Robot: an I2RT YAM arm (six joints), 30 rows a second.
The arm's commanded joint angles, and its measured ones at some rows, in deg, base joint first. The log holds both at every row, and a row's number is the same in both.
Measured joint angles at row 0: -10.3 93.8 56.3 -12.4 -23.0 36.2
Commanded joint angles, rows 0 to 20: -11.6 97.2 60.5 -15.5 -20.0 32.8; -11.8 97.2 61.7 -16.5 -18.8 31.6; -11.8 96.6 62.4 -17.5 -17.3 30.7; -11.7 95.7 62.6 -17.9 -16.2 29.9; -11.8 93.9 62.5 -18.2 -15.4 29.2; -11.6 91.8 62.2 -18.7 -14.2 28.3; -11.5 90.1 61.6 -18.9 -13.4 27.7; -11.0 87.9 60.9 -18.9 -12.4 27.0; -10.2 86.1 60.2 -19.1 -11.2 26.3; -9.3 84.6 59.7 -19.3 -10.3 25.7; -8.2 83.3 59.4 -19.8 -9.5 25.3; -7.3 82.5 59.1 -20.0 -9.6 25.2; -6.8 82.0 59.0 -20.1 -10.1 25.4; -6.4 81.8 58.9 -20.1 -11.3 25.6; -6.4 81.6 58.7 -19.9 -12.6 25.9; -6.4 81.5 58.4 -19.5 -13.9 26.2; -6.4 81.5 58.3 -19.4 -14.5 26.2; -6.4 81.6 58.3 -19.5 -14.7 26.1; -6.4 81.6 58.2 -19.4 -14.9 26.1; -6.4 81.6 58.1 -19.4 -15.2 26.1; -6.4 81.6 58.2 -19.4 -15.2 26.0
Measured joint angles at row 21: -6.5 81.8 58.2 -19.4 -14.0 26.7
